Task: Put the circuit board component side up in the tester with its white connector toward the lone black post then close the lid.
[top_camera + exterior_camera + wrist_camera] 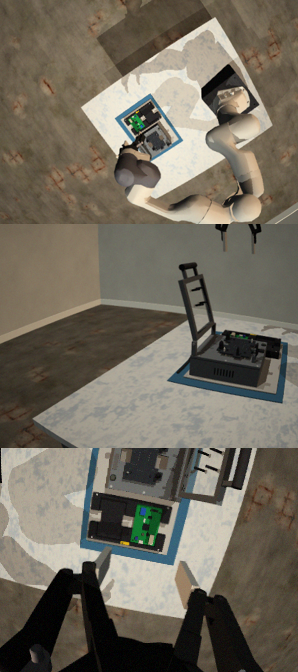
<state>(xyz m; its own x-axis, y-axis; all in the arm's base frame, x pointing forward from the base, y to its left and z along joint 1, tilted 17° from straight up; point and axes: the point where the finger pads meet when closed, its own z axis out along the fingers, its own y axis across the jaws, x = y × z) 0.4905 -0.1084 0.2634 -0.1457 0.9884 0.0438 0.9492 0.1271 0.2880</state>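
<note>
Right now my hand is 31 cm above the green circuit board. Round my hand: tester nest: 6 cm behind, 17 cm to the left, 26 cm below; then tester lid: 6 cm ahead, 18 cm to the left, 15 cm below.
</note>
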